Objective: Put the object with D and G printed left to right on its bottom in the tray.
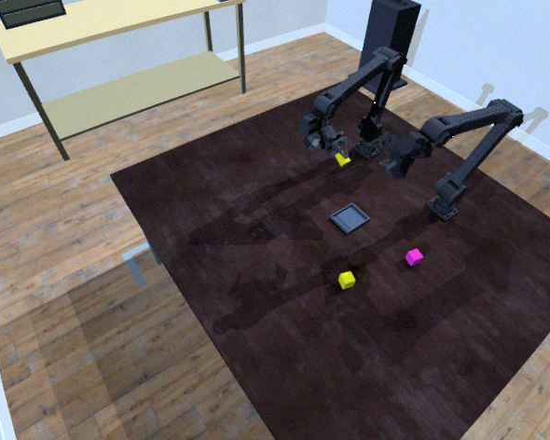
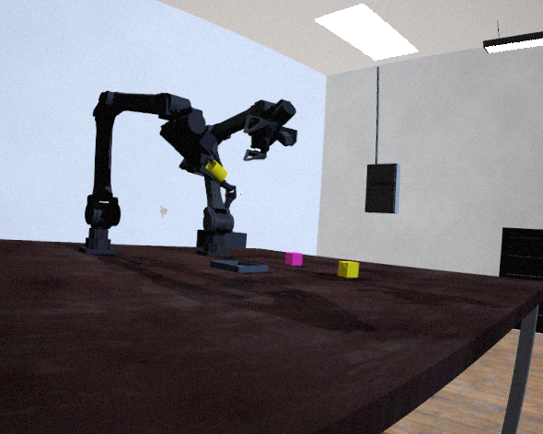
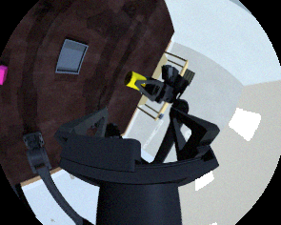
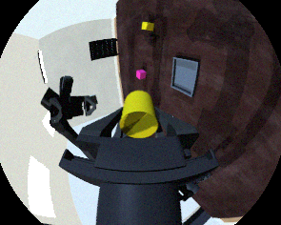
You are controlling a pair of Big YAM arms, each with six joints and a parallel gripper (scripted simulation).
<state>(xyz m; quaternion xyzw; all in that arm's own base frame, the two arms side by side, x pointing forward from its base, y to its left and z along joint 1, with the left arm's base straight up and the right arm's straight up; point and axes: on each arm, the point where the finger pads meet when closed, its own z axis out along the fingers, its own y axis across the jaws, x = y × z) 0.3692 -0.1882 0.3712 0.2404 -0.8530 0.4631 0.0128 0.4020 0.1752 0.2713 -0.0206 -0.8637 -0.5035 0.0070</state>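
Now: the grey tray 270 mm below my right hand and 110 mm to the left of it. From my right hand the other things lie so: magenta cube (410 mm to the left, 250 mm below, 60 mm behind).
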